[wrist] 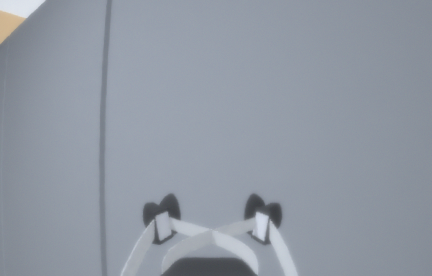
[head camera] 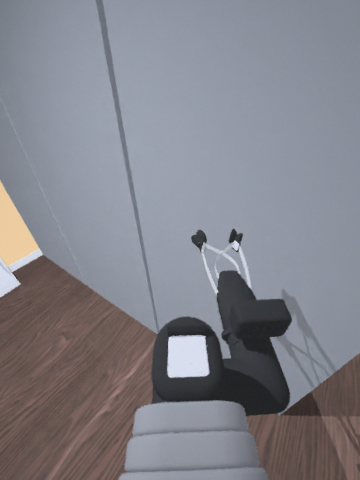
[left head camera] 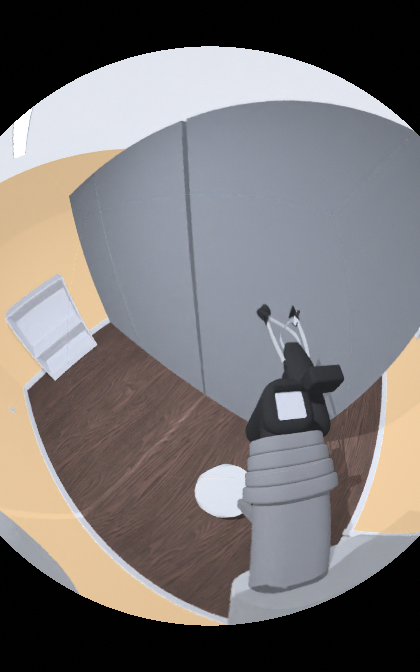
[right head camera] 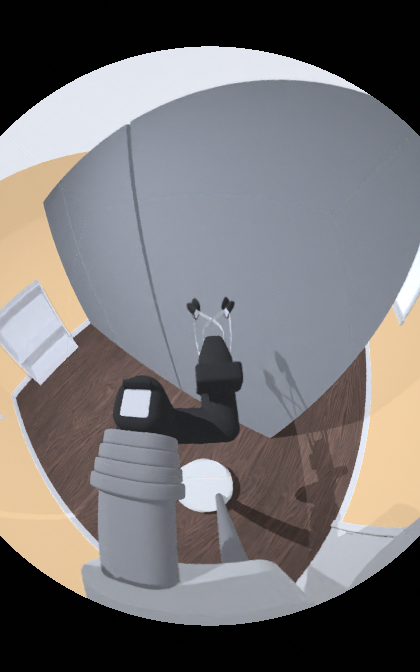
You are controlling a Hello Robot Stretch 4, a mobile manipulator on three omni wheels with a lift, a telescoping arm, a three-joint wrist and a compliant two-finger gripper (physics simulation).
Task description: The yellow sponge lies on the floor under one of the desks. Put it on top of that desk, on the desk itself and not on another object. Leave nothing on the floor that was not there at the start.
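Places are measured from the robot's base along level axes (x ahead, y left, z up), in metres.
Where they show: gripper, fingertip midpoint: [wrist: 212, 210] [head camera: 215, 232].
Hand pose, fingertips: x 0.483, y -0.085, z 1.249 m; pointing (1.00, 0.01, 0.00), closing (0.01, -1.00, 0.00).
Observation:
After its pixels a point has its place.
My gripper [head camera: 217, 239] {x 0.483, y -0.085, z 1.249 m} [left head camera: 279, 314] [right head camera: 210, 306] [wrist: 212, 210] {x 0.483, y -0.085, z 1.249 m} is open, with its two dark fingertips apart and no object between them. It points toward a large grey panel and stands in front of it; the exact gap is hard to tell. The gripper's shadow falls on the panel's lower right part in the right head view. The yellow sponge and the desks do not show in these views. The arm and wrist hide part of the floor and of the panel's lower edge.
The tall grey panel [head camera: 280, 150] {x 0.571, y -0.238, z 1.413 m} [left head camera: 260, 225] [right head camera: 240, 225] [wrist: 300, 125] {x 0.595, y -0.204, z 1.338 m} has a dark vertical seam. Dark wood floor [head camera: 65, 375] {x 0.599, y 0.845, z -0.027 m} [left head camera: 125, 425] [right head camera: 80, 415] lies at its foot. A white shelf unit [left head camera: 32, 297] [right head camera: 20, 296] stands by the yellow wall at left. My white round base [left head camera: 217, 492] [right head camera: 205, 480] is below.

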